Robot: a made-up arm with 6 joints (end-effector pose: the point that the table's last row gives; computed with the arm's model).
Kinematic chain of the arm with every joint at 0, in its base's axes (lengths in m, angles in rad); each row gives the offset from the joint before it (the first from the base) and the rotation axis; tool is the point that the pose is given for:
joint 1: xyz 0 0 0.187 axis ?
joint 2: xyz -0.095 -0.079 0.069 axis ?
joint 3: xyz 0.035 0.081 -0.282 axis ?
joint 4: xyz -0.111 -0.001 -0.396 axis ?
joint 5: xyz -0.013 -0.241 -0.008 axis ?
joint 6: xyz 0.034 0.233 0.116 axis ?
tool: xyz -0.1 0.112 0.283
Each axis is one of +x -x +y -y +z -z.
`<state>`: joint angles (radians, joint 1 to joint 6).
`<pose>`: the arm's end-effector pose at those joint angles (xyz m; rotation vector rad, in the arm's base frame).
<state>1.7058 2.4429 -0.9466 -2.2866 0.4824 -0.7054</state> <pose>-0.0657 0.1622 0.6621 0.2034 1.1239 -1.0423</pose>
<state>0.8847 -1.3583 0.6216 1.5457 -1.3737 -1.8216</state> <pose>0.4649 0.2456 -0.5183 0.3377 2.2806 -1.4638</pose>
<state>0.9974 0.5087 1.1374 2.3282 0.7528 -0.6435</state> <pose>-0.0194 -0.0861 0.2452 -1.0207 1.4156 1.7940</pose>
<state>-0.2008 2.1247 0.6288 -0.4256 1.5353 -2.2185</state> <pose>-0.2500 -0.5782 0.3612 0.6560 -2.4032 0.6723</pose>
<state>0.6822 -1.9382 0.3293 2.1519 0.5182 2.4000</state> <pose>-0.2874 0.6671 0.3617 -1.5187 0.5793 1.2942</pose>
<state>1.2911 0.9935 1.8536 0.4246 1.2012 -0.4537</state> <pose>-0.0626 -0.0078 0.8339 -0.6566 0.3891 2.0396</pose>
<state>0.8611 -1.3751 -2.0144 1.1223 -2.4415 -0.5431</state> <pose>-0.8694 -0.2209 0.1898 0.2076 -0.8936 1.7608</pose>
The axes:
joint 1: -x
joint 2: -x
joint 3: -y
joint 4: +z
joint 5: +x
joint 6: +y

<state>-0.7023 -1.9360 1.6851 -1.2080 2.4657 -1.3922</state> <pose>0.2623 0.2417 1.1109 0.6454 0.0032 0.6184</pose>
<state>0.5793 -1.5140 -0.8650 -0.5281 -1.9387 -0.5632</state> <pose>-0.9146 0.4957 0.0453 -0.8566 0.1708 1.0824</pose>
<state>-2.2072 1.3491 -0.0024 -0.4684 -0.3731 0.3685</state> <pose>-0.0402 0.4914 0.0119 0.5455 0.6318 -0.2953</pose>
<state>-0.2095 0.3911 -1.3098 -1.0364 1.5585 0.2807</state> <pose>-0.2852 -0.2789 0.6304 0.6538 0.3144 -1.3811</pose>
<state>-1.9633 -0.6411 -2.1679 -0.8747 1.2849 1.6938</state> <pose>0.0076 0.3527 0.0243 -0.2525 -1.6033 -1.5406</pose>
